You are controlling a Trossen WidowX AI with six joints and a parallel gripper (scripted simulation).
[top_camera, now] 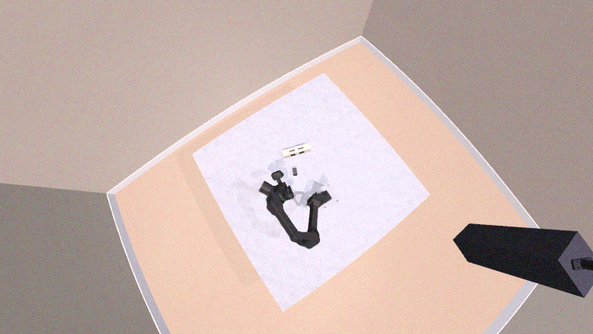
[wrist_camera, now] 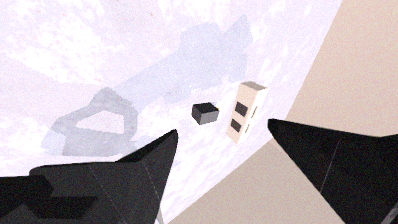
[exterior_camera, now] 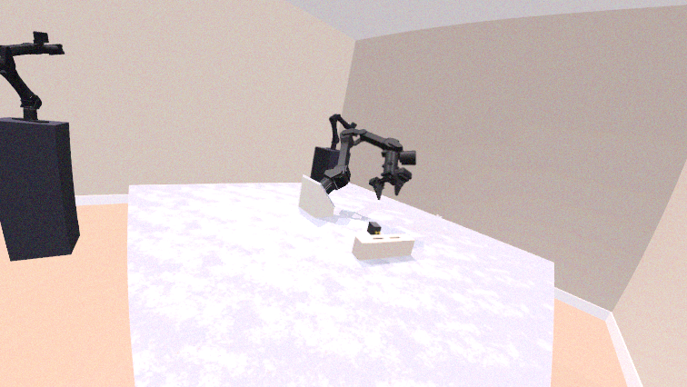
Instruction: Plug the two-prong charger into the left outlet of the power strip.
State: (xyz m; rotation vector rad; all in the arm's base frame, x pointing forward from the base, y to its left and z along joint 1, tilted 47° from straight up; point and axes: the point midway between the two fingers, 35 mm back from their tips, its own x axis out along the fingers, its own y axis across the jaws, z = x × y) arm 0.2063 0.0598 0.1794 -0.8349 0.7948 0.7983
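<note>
Now: the grey two-prong charger 110 mm below my gripper tip, 90 mm to the right of it and 50 mm ahead of it.
</note>
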